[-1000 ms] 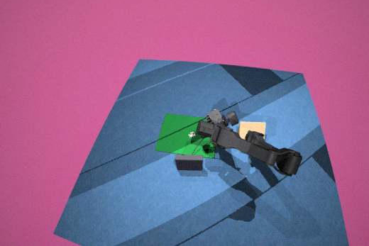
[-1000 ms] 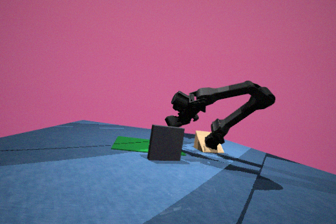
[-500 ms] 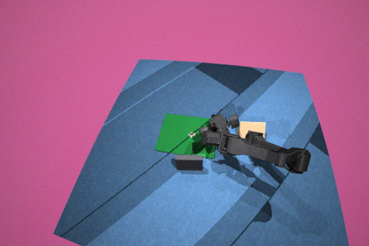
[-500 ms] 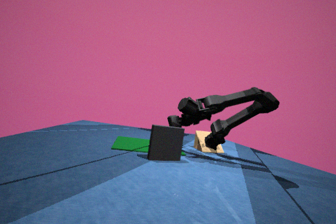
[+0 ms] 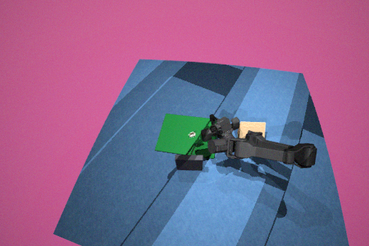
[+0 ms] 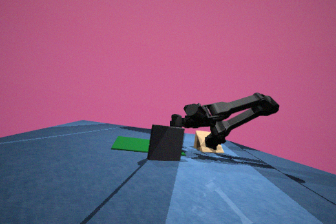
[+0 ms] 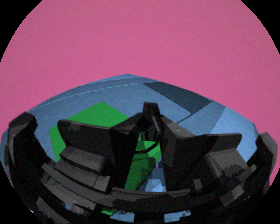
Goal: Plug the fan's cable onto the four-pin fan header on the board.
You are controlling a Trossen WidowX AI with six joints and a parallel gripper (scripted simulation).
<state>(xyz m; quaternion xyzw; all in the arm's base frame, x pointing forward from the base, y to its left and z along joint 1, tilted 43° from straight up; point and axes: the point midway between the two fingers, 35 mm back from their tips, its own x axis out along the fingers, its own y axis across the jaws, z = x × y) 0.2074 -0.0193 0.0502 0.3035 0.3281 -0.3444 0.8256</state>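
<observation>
The dark plug is 1 cm below my gripper tip. Also, from my gripper tip: dark fan 22 cm to the left, 6 cm below, 6 cm ahead; then green board 13 cm below, 12 cm ahead, 5 cm to the left; then white four-pin header 12 cm below, 9 cm ahead, 5 cm to the left.
</observation>
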